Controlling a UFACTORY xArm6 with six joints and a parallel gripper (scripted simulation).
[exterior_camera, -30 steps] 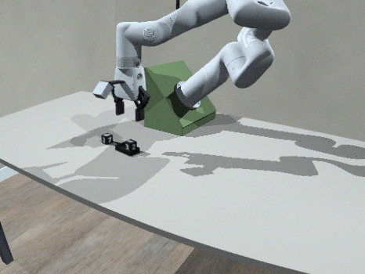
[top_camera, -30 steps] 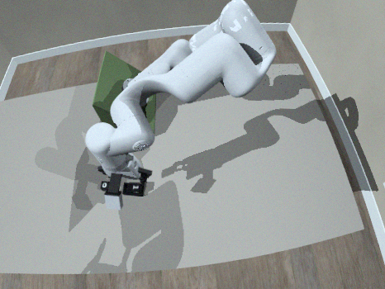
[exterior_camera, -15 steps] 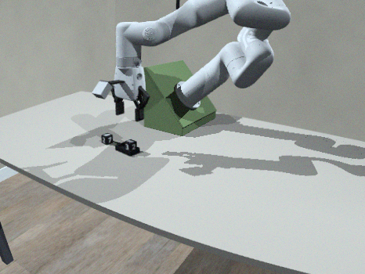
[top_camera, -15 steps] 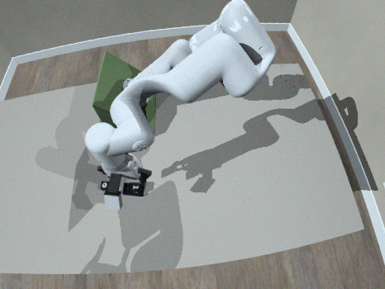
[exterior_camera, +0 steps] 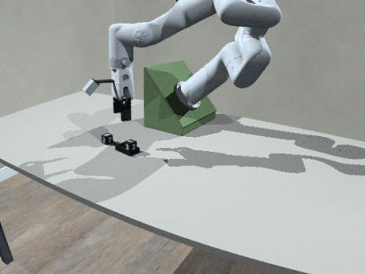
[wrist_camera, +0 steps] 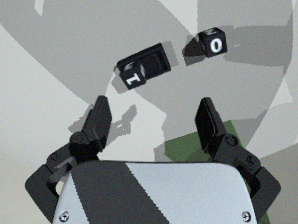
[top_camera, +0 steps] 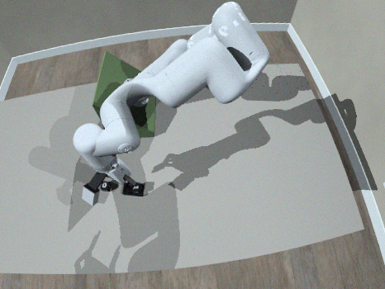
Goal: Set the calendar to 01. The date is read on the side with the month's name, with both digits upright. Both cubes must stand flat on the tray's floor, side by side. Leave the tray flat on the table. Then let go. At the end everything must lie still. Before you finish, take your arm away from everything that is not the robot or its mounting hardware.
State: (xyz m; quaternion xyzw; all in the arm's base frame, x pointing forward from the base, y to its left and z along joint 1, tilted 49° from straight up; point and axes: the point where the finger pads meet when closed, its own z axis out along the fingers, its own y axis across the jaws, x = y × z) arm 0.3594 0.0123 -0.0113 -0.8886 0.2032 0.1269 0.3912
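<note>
My hand is 110 mm above the black cube, 90 mm to the left of it and 10 mm past it. The rest, counted from my hand: black tray: 120 mm below, 20 mm to the left.
</note>
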